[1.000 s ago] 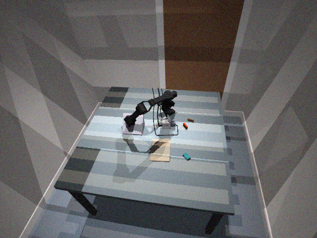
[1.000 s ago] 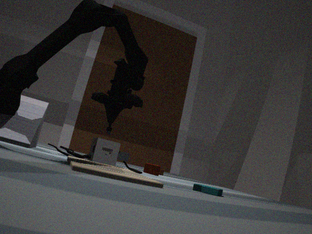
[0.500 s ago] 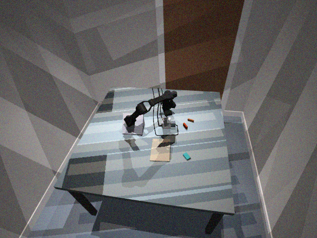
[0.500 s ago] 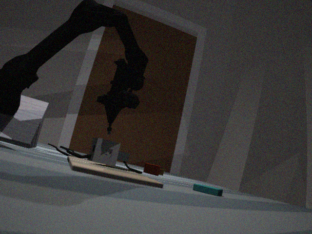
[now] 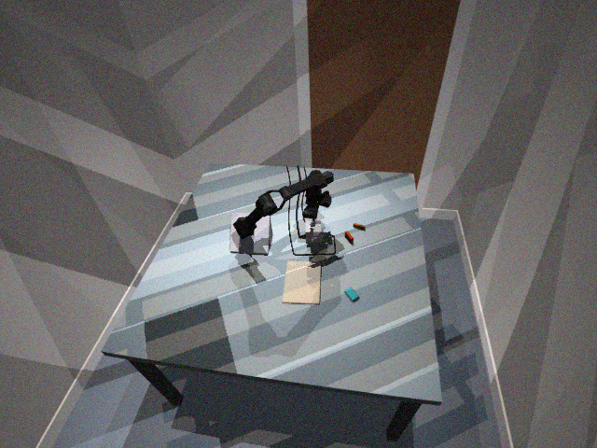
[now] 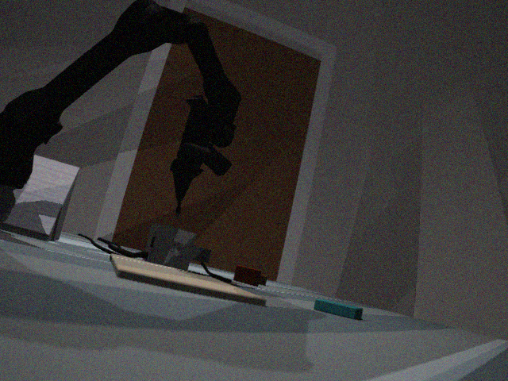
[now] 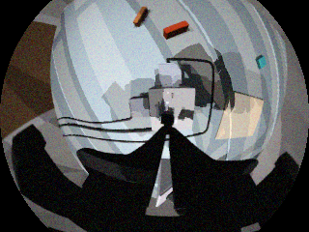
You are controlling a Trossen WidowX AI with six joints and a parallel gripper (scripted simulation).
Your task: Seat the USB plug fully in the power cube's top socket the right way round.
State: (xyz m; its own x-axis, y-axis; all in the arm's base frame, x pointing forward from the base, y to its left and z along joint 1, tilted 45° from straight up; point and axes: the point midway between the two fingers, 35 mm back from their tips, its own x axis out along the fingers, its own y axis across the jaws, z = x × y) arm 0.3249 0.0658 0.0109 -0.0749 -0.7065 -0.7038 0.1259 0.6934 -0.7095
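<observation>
Now: gripper tip 20 mm above the dark usb plug. From my gripper tip the other things lie so: red block: 180 mm ahead, 30 mm to the right, 120 mm below; teal block: 170 mm ahead, 350 mm to the right, 130 mm below; tan flat board: 50 mm behind, 280 mm to the right, 130 mm below.
</observation>
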